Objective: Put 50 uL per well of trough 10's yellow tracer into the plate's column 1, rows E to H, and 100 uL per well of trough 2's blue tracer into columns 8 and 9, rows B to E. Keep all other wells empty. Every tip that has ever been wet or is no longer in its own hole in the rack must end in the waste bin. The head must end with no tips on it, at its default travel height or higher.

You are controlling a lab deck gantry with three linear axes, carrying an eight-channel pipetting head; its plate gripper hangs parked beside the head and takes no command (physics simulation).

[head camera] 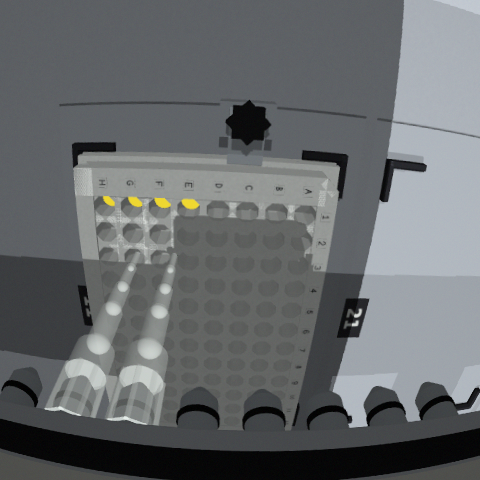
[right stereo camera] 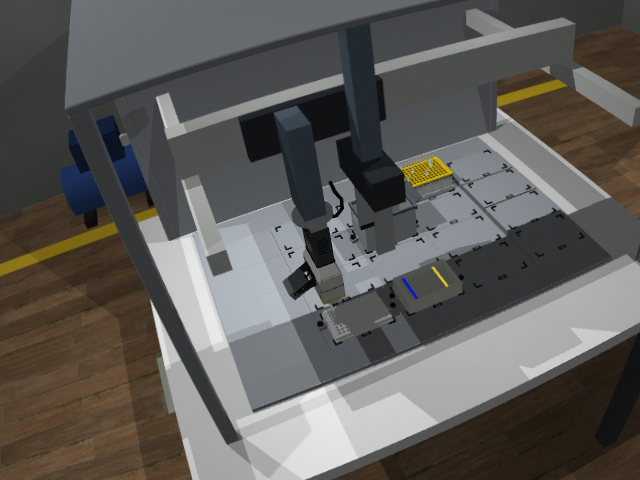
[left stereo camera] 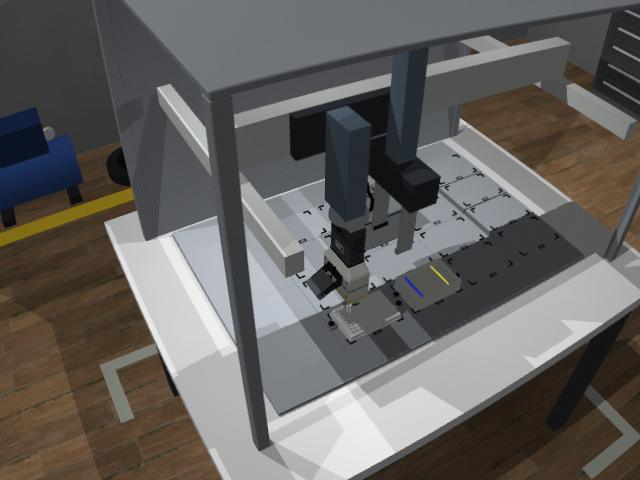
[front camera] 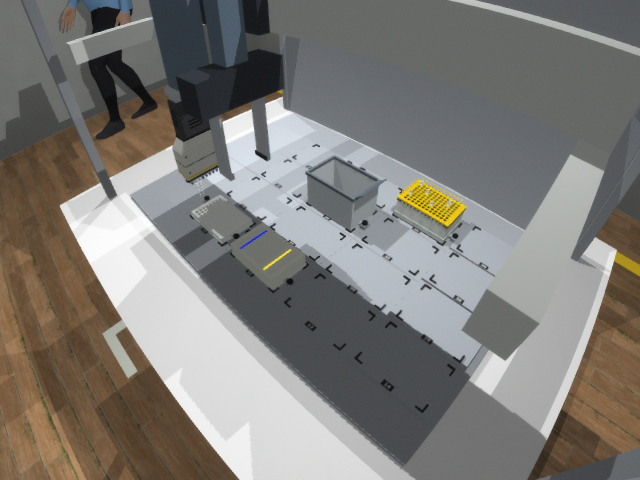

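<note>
The pipetting head hangs low over the plate. It carries two tips; they look clear, and their ends hang over the plate near rows F and G. Yellow liquid shows in column 1, wells E, F, G and H; no blue shows in the plate. The trough block has a blue trough and a yellow trough. The plate gripper is parked beside the head, open and empty.
The grey waste bin stands open-topped behind the trough block. The yellow tip rack stands right of the bin with several tips in it. A black knob sits beside the plate's column 1 edge.
</note>
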